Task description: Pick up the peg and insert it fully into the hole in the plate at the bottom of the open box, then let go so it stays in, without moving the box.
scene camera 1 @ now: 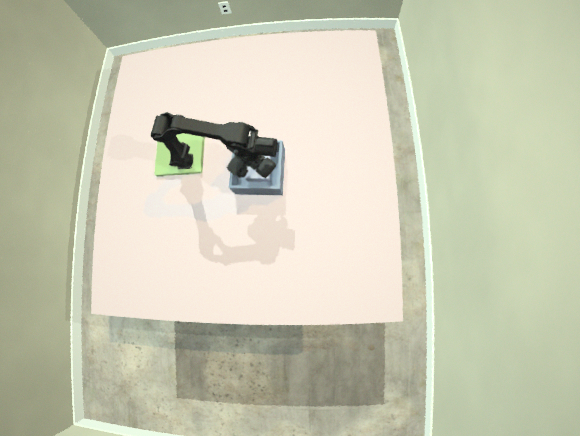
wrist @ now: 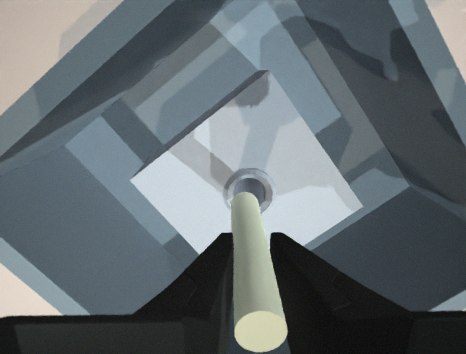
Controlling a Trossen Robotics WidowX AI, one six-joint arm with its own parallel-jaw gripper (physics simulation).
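Frame: origin at the arm's base, x right, y ahead, z up, level; centimetres.
Where they show: gripper, between the fingertips: (scene camera 1: 255,163) (wrist: 251,244); arm's base, origin of its link: (scene camera 1: 185,161).
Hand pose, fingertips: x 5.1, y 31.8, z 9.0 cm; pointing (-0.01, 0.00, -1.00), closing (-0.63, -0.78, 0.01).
Things, the pixels of their top centre, and the offset from my fingertips. Level surfaces: height alone.
- pale yellow-green peg, centre of its top: (wrist: 262,331) dy +0.3, dx -0.4, dz +3.6 cm
- white plate, centre of its top: (wrist: 250,195) (scene camera 1: 257,166) dy -0.1, dx -0.5, dz -5.4 cm
- open blue-grey box, centre of its top: (wrist: 257,229) (scene camera 1: 255,163) dy -0.1, dx -0.5, dz -1.7 cm
- large pale pink table top, height of its surface: dz -11.5 cm
The pale yellow-green peg (wrist: 252,265) is held between the fingers of my gripper (wrist: 251,244) (scene camera 1: 254,169), which is shut on it. In the wrist view the peg's far end overlaps the near edge of the ringed hole (wrist: 251,187) in the white plate (wrist: 305,150). I cannot tell whether the tip is above the hole or slightly inside it. The plate lies at the bottom of the open blue-grey box (scene camera 1: 256,190) (wrist: 350,245). In the scene view my gripper is over the box and hides most of the plate; the peg cannot be made out there.
The box walls rise around the plate on all sides. The arm's base stands on a green square (scene camera 1: 165,165) to the left of the box. Both are on a large pale pink table top (scene camera 1: 330,240). Shadows of the arm fall across the table top and the plate.
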